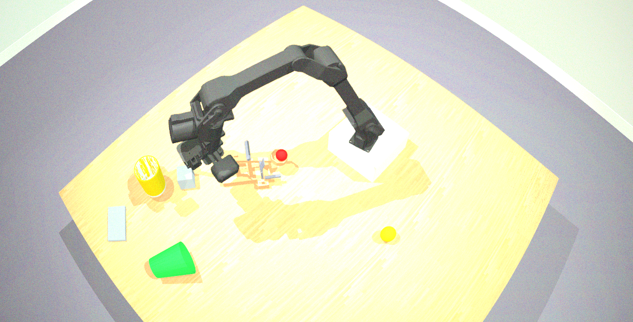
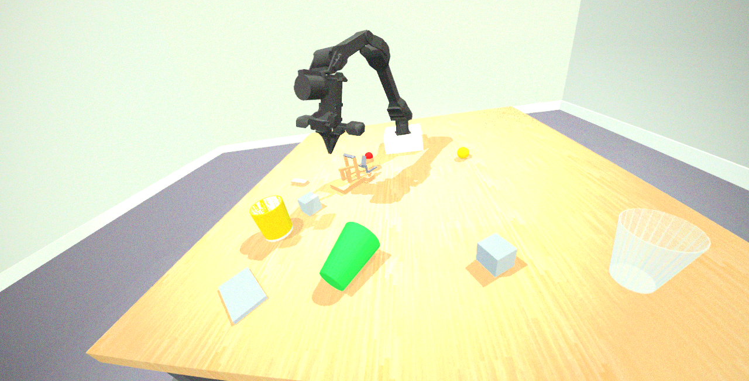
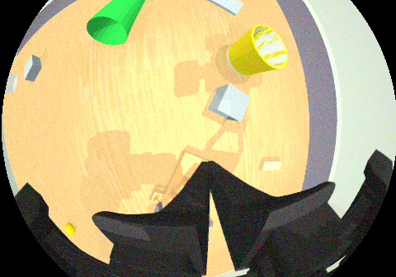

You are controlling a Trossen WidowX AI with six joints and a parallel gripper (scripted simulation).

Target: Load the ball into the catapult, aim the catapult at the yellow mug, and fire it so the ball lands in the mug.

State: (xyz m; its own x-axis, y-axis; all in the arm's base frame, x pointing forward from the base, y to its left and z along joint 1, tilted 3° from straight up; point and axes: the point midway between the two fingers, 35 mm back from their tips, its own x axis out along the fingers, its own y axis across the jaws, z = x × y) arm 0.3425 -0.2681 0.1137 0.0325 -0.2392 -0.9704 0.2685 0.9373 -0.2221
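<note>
The red ball lies 190 mm behind my gripper tip, 110 mm to the left of it and 120 mm below it. Also, from my gripper tip: small tan block: 180 mm behind, 190 mm to the right, 170 mm below; yellow mug: 90 mm ahead, 190 mm to the right, 150 mm below; wooden catapult: 130 mm behind, 70 mm to the left, 120 mm below.
</note>
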